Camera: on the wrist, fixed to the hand. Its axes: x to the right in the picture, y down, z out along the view.
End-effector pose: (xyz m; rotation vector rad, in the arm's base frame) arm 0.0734 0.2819 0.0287 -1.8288 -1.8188 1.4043
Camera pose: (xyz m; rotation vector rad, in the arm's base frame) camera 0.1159 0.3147 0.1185 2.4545 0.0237 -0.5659
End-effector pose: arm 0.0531 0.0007 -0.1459 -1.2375 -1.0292 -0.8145
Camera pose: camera 0.0219 -0.0989 -0.1537 -1.6787 0.5334 0.2058
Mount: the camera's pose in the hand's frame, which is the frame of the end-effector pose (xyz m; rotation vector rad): -0.0224 -0.0429 -0.0928 -0.3568 0.2706 1.6659
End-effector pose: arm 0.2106 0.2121 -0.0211 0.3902 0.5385 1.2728
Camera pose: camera 0.1862 0.1778 -0.1169 0.3311 0.0832 3.0003
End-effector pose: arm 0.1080 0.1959 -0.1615 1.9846 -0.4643 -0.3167
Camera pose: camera 0.1345 0.2971 -0.1590 0.7711 -1.5153 0.8381
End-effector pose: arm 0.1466 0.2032 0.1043 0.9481 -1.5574 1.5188
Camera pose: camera 0.1965 0.2952 0.1047 1.0133 2.1665 -1.8443
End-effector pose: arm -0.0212 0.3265 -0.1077 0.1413 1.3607 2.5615
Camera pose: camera -0.0106 0.2694 -0.1948 -0.5758 -0.3315 -1.6961
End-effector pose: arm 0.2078 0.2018 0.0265 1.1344 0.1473 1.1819
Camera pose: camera 0.1682 0.2445 -0.0605 0.6029 -0.9588 2.6532
